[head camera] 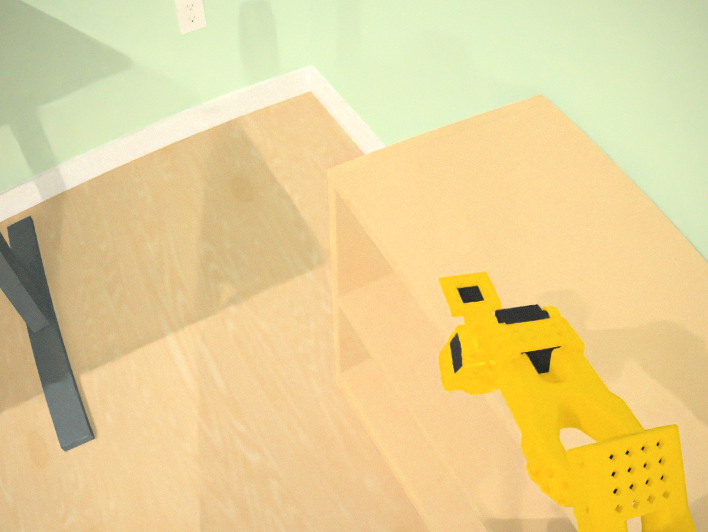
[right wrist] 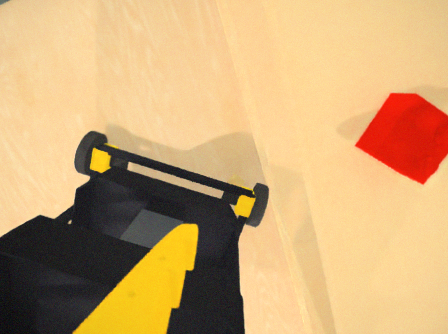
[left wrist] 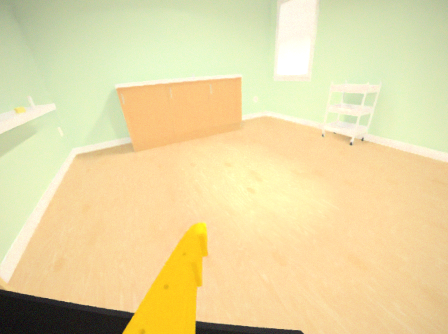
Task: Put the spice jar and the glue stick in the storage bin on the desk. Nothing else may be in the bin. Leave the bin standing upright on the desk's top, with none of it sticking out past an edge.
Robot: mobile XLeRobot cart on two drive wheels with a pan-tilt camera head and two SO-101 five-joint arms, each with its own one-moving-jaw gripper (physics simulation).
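Frame: origin at the left arm's base, x down, y left, z ahead, level; millimetres.
Seen in the pictures: left hand, its tool point: (left wrist: pixel 206 234); right hand, its tool point: (head camera: pixel 460 382) (right wrist: pixel 196 241).
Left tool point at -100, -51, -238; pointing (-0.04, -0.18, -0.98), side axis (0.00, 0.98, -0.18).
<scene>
A point is followed by its place in that frame, as x, y, z.
A red box-shaped thing (right wrist: pixel 405 135) @[145, -314, 344], which may be the storage bin, sits on the pale wooden desk top (head camera: pixel 513 219) @[164, -309, 554] at the right of the right wrist view. It does not show in the head view, where my right arm covers that spot. My right gripper (head camera: pixel 484 351) hangs over the desk's front left part. Only its one notched jaw (right wrist: pixel 161 275) @[72, -228, 298] shows, so it is open and empty. My left gripper (left wrist: pixel 179 278) also shows a single jaw, open and empty, over bare floor. I see no spice jar or glue stick.
The desk has open shelves (head camera: pixel 363 323) @[430, -132, 552] on its left side. My cart's base and wheels (right wrist: pixel 171 177) stand beside the desk. A dark grey leg (head camera: pixel 46 345) stands at the left. The left wrist view shows a cabinet (left wrist: pixel 182 108) @[258, -939, -2764], a white trolley (left wrist: pixel 351 110) @[328, 1318, -2624] and a wall shelf (left wrist: pixel 23 114) @[-22, -1494, -1181] with small items.
</scene>
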